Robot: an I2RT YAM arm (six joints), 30 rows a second.
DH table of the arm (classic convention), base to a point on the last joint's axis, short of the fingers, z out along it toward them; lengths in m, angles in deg. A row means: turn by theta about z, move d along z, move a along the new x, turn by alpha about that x. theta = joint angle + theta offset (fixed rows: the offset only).
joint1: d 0.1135, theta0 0, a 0.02, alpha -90
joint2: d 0, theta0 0, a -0.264, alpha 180
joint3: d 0, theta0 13.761, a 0.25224, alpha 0
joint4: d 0, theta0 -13.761, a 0.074, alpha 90
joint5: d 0, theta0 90, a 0, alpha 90
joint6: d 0.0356, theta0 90, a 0, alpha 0
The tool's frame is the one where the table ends.
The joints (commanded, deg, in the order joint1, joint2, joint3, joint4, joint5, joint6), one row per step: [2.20 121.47 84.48 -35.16 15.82 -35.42]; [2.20 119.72 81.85 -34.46 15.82 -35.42]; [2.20 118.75 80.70 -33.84 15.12 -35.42]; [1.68 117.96 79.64 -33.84 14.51 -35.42]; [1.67 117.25 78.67 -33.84 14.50 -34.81]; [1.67 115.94 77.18 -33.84 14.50 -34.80]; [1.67 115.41 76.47 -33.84 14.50 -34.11]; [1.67 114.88 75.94 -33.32 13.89 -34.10]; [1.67 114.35 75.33 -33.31 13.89 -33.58]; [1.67 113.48 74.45 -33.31 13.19 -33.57]
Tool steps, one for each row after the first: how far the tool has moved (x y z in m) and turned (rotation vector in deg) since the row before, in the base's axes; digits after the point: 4 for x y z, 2 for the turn. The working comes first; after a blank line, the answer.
Tool pose at each row, in the base's axes (x y z in m, rotation vector in deg; the steps are taken from these numbers as rounded here): [0.4229 0.0065 0.1361 -49.77 157.28 -29.36]; [0.4140 0.0062 0.1366 -49.86 157.44 -29.32]; [0.4106 0.0065 0.1382 -49.78 156.95 -28.44]; [0.4065 0.0030 0.1386 -49.34 157.41 -27.60]; [0.4027 0.0028 0.1389 -48.59 157.83 -27.41]; [0.3966 0.0026 0.1408 -48.67 158.00 -27.37]; [0.3938 0.0026 0.1410 -47.77 158.36 -27.20]; [0.3925 0.0029 0.1423 -47.63 157.81 -26.46]; [0.3900 0.0028 0.1429 -46.93 158.02 -26.34]; [0.3863 0.0031 0.1444 -47.06 157.94 -25.35]

[-0.0089 -0.0003 0.0005 -0.01 0.18 0.00]; [-0.0034 0.0003 0.0016 0.68 -0.42 0.21]; [-0.0041 -0.0035 0.0004 0.58 0.29 -0.33]; [-0.0038 -0.0002 0.0003 0.18 0.11 -0.57]; [-0.0061 -0.0002 0.0019 -0.01 0.18 -0.01]; [-0.0028 0.0000 0.0002 0.20 0.01 -0.64]; [-0.0013 0.0003 0.0013 0.60 -0.51 0.17]; [-0.0025 -0.0001 0.0006 0.16 -0.05 -0.48]; [-0.0037 0.0003 0.0015 0.67 0.03 0.20]
